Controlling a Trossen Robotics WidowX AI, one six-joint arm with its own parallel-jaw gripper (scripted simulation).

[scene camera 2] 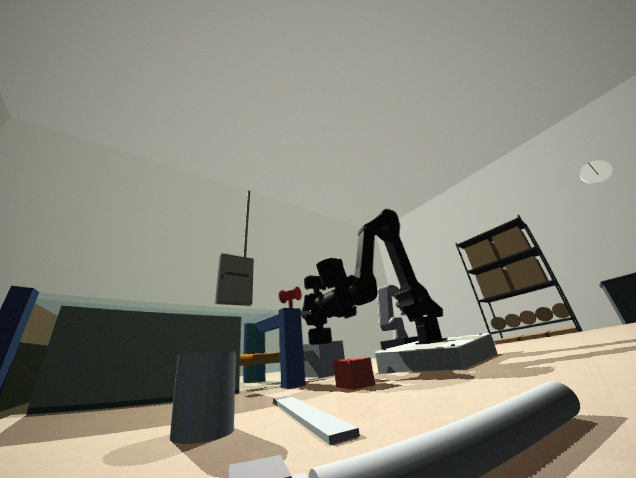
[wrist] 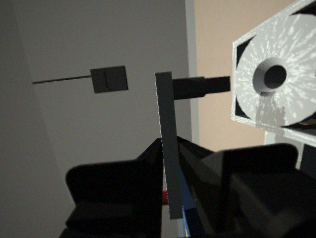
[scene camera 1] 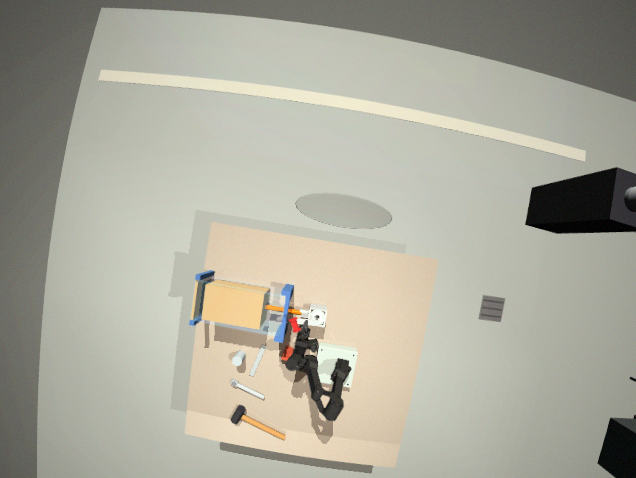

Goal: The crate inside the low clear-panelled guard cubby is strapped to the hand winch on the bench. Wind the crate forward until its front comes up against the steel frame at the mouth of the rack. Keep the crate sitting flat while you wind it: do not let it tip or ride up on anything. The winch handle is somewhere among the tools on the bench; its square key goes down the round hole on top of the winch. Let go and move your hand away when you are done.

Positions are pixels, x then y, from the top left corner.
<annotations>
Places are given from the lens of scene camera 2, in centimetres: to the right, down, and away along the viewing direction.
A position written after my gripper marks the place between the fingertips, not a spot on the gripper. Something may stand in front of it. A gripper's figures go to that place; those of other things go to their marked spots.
my gripper point(scene camera 2: 303, 314): -4, 23, 68
flat bar point(scene camera 2: 332, 430): 1, 14, 16
red block point(scene camera 2: 355, 373): 6, 22, 36
winch point(scene camera 2: 324, 354): 2, 32, 60
The marked spots on the winch and the flat bar are 48 cm apart.
</annotations>
